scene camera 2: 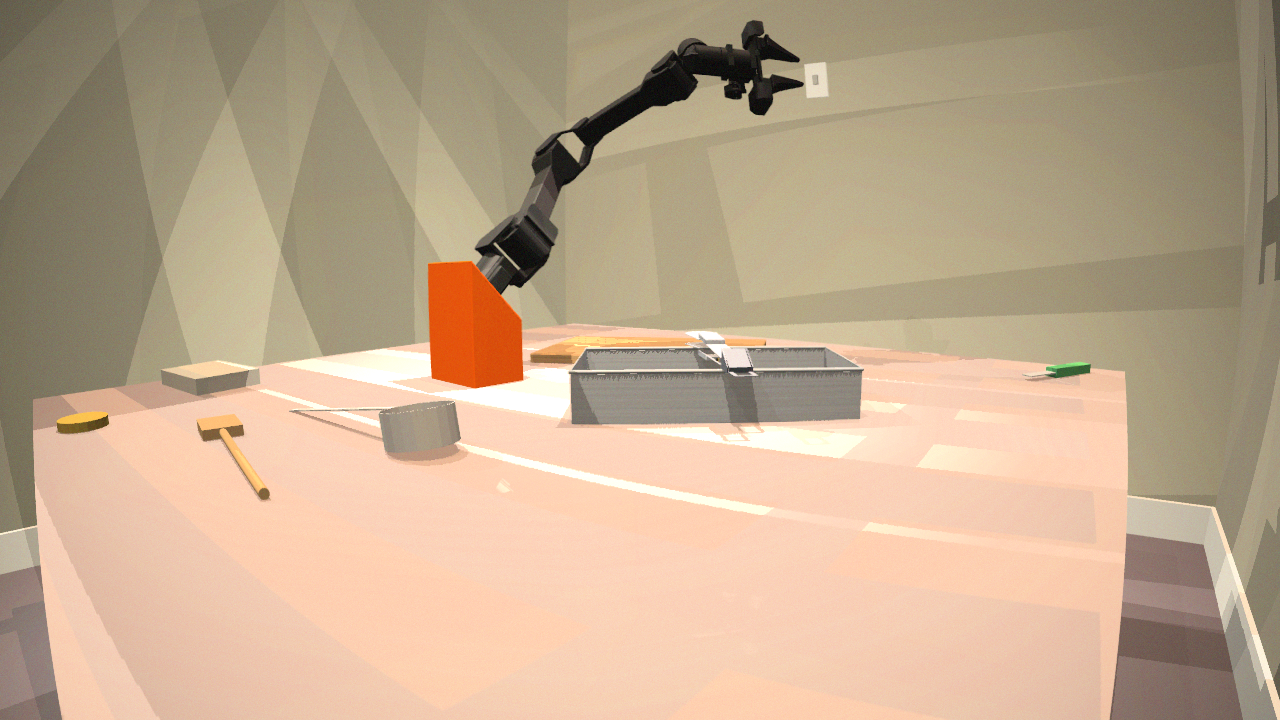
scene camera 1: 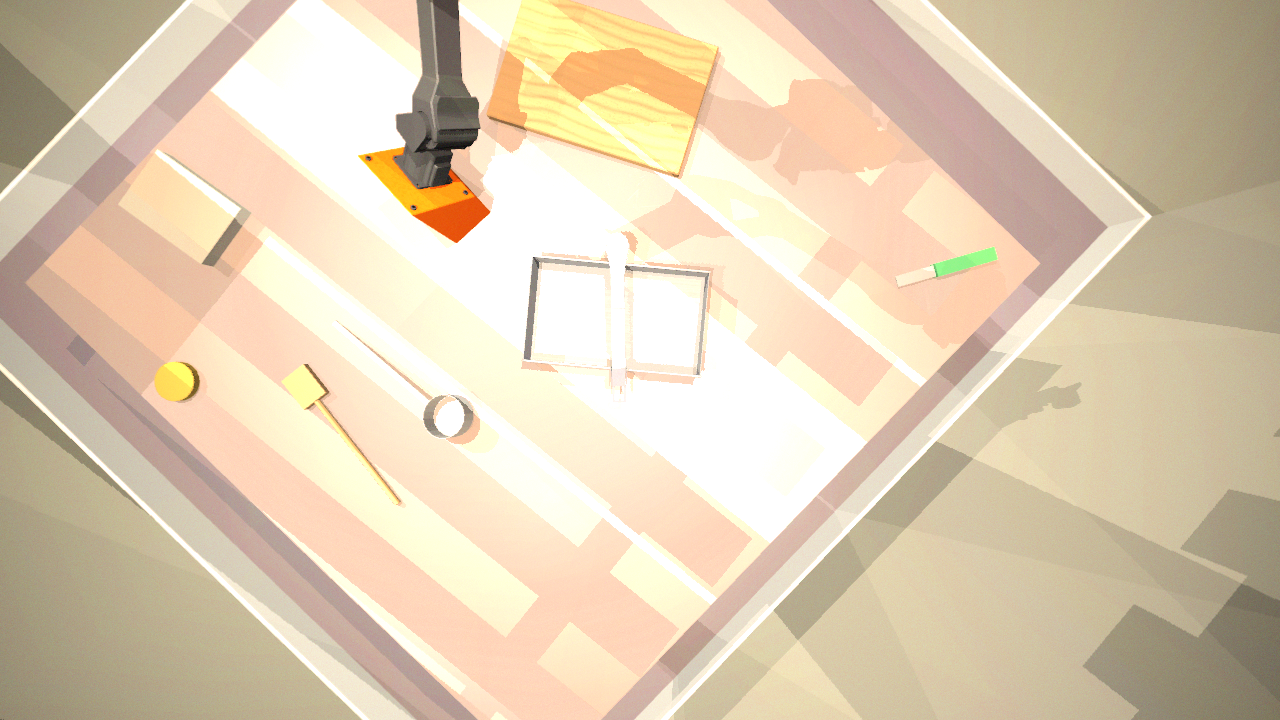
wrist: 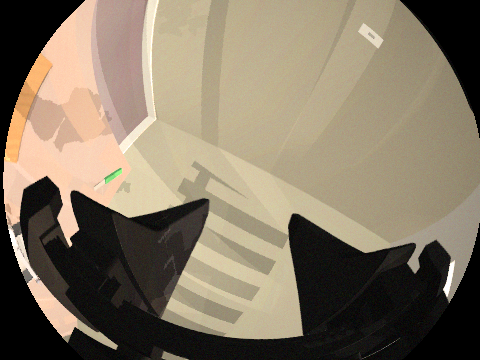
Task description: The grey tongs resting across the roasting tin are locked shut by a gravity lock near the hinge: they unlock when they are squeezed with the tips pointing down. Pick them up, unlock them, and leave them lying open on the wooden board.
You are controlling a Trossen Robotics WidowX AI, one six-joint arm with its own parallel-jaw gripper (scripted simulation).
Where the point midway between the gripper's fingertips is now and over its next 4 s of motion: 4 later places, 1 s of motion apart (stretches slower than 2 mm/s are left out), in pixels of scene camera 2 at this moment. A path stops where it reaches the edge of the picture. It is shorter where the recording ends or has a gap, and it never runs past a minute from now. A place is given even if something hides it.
The gripper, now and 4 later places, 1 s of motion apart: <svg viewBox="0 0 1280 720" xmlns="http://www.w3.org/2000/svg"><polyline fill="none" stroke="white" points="801,72 821,193 701,322 722,353 740,382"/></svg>
